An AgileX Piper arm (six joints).
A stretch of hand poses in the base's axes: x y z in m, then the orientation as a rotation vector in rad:
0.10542, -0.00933, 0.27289, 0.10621, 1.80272, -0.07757
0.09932, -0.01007, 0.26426, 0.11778, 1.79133, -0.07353
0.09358, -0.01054, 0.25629, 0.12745, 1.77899, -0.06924
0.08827, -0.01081, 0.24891, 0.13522, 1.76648, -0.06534
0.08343, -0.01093, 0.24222, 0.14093, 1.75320, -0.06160
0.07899, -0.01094, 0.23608, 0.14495, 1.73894, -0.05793
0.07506, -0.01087, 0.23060, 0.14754, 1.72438, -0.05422
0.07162, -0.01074, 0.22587, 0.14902, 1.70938, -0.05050
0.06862, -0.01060, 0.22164, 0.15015, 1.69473, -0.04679
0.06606, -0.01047, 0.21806, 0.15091, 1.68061, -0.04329
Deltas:
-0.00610, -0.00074, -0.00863, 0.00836, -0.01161, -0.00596
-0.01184, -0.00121, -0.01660, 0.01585, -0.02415, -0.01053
-0.01715, -0.00148, -0.02398, 0.02206, -0.03682, -0.01404
-0.02199, -0.00160, -0.03067, 0.02703, -0.05025, -0.01624
-0.02643, -0.00161, -0.03681, 0.03101, -0.06465, -0.01736
-0.03036, -0.00154, -0.04229, 0.03424, -0.07935, -0.01748
-0.03380, -0.00141, -0.04702, 0.03687, -0.09451, -0.01684
-0.03680, -0.00127, -0.05125, 0.03933, -0.10931, -0.01596
-0.03936, -0.00114, -0.05483, 0.04148, -0.12358, -0.01492

